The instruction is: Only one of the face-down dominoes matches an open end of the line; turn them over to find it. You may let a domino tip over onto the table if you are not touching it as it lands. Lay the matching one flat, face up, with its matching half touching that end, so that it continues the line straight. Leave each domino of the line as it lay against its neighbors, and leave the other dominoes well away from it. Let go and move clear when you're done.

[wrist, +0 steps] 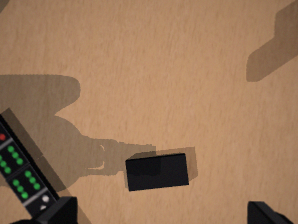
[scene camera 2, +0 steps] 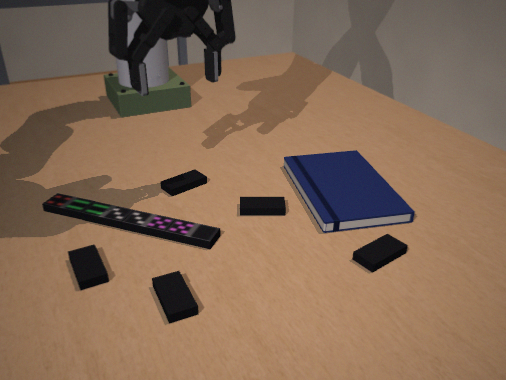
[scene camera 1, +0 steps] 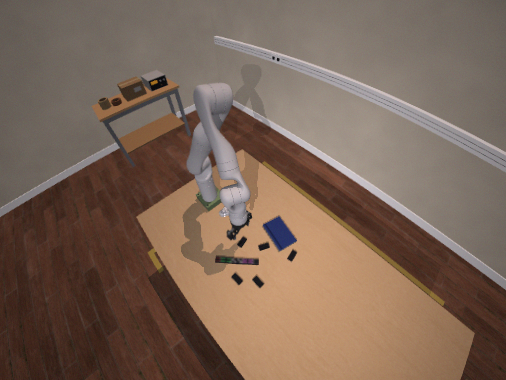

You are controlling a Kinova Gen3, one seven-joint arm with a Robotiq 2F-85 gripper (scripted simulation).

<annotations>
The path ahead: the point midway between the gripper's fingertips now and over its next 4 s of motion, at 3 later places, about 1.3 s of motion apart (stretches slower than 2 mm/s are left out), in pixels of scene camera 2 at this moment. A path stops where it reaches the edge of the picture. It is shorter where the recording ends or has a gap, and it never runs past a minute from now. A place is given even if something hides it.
My gripper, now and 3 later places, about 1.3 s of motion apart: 178, 87; 188, 109; 189, 127; 193, 168
</annotations>
